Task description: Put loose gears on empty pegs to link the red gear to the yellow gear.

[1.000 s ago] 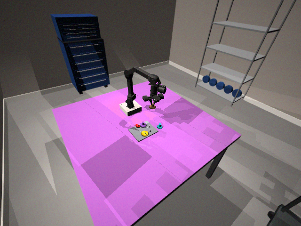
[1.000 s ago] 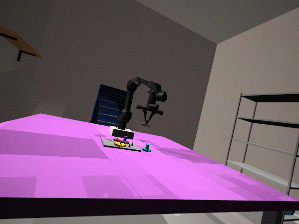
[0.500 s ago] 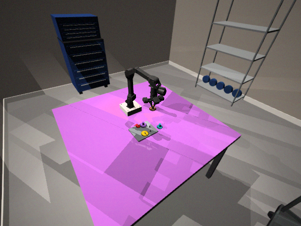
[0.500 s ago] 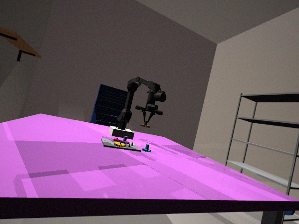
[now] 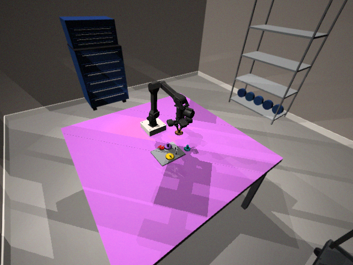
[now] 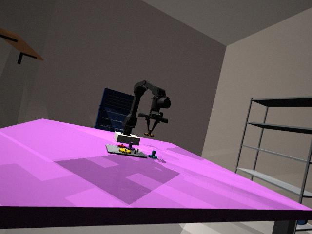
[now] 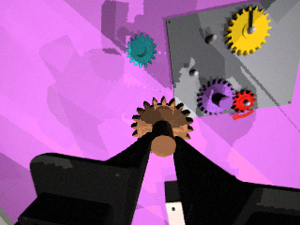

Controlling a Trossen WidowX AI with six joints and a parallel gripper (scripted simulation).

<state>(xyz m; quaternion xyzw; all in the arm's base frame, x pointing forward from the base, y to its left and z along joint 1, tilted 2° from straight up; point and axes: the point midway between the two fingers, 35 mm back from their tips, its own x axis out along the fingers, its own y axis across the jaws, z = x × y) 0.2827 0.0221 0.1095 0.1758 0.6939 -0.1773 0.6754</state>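
My gripper tip is 9 cm short of the cyan gear and 12 cm above it. The rest, counted from my gripper tip: red gear 5 cm behind, 14 cm to the right, 12 cm below; purple gear 3 cm behind, 10 cm to the right, 11 cm below; brown gear 1 cm below.
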